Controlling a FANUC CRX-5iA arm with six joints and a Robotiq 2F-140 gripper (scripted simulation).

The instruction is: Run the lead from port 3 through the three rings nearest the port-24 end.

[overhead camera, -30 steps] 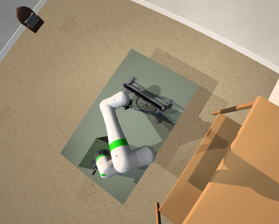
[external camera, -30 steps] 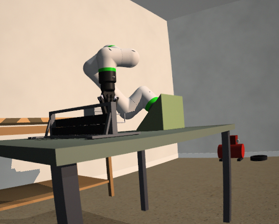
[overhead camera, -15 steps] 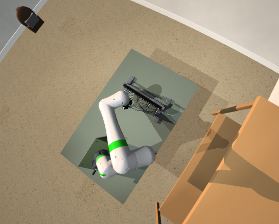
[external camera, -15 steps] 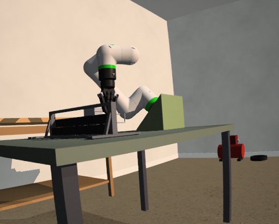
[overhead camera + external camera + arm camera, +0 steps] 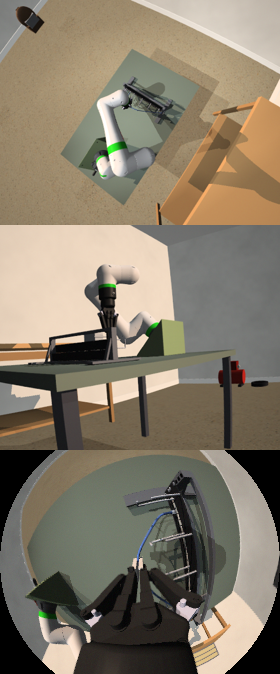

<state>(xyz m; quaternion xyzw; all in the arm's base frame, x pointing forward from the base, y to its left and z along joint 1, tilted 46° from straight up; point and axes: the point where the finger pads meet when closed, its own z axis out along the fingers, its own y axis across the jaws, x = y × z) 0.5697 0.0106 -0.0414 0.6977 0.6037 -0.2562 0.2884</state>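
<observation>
Now: the dark rack 16 cm ahead of my hand, 7 cm to the right of it and 4 cm below it.
</observation>
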